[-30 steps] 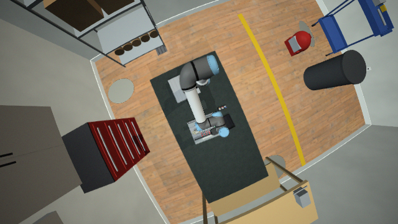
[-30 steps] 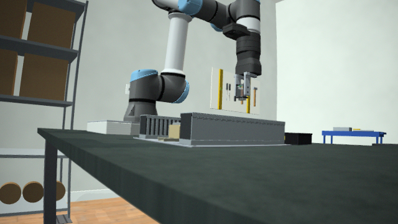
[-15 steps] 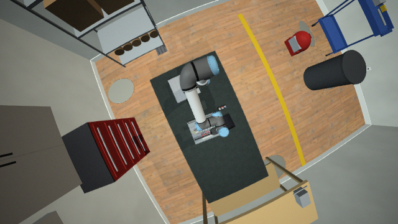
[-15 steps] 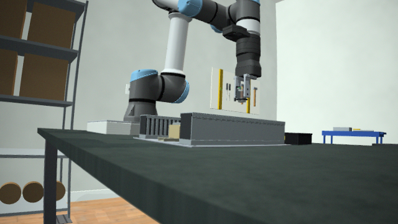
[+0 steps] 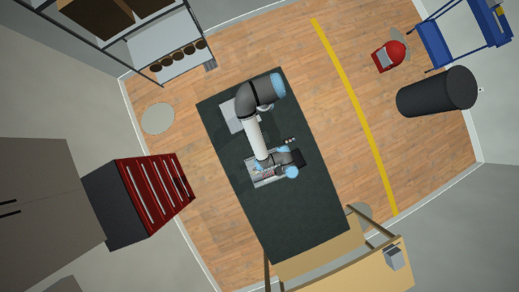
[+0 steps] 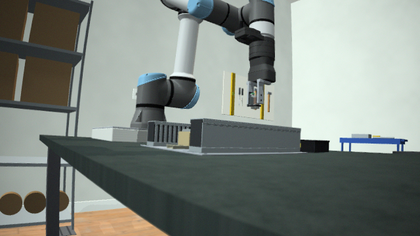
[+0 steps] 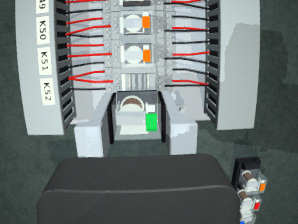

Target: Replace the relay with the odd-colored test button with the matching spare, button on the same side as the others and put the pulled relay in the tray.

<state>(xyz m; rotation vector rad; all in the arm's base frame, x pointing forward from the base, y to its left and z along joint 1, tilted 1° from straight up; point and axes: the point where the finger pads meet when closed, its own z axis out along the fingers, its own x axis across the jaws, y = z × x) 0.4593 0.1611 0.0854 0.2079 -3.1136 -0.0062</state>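
The white relay is 1 cm below my hand. From my hand the other things lie so: tray: 1 cm ahead, 17 cm to the left, 13 cm below; then panel: 1 cm ahead, 10 cm to the right, 14 cm below.
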